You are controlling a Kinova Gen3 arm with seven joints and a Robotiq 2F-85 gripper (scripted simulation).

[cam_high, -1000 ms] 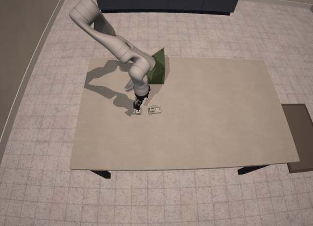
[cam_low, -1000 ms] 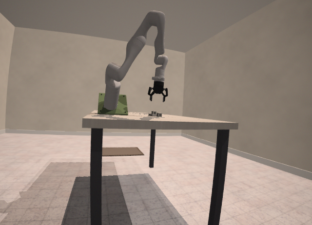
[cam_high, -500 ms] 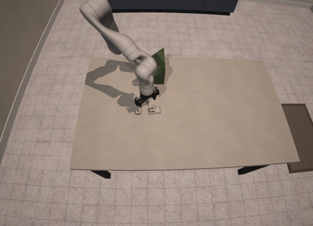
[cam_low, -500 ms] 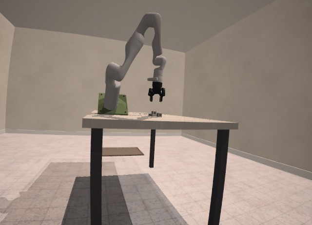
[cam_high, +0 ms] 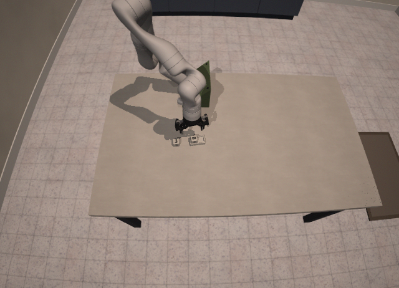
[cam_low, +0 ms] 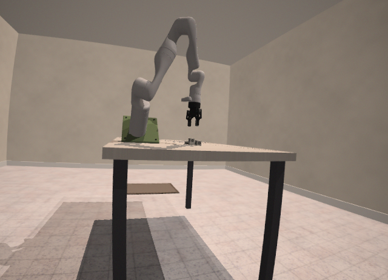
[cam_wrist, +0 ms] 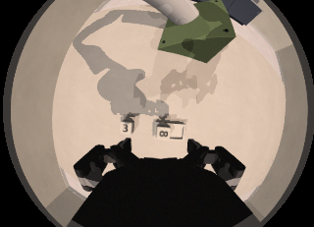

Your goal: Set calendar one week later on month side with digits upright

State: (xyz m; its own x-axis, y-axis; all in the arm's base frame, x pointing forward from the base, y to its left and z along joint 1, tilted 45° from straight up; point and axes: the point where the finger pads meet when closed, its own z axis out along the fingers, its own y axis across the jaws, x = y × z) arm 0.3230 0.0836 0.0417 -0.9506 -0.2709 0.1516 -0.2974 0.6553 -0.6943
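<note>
The white tray lies 110 mm below my hand, 30 mm to the left of it and 10 mm behind it.
</note>
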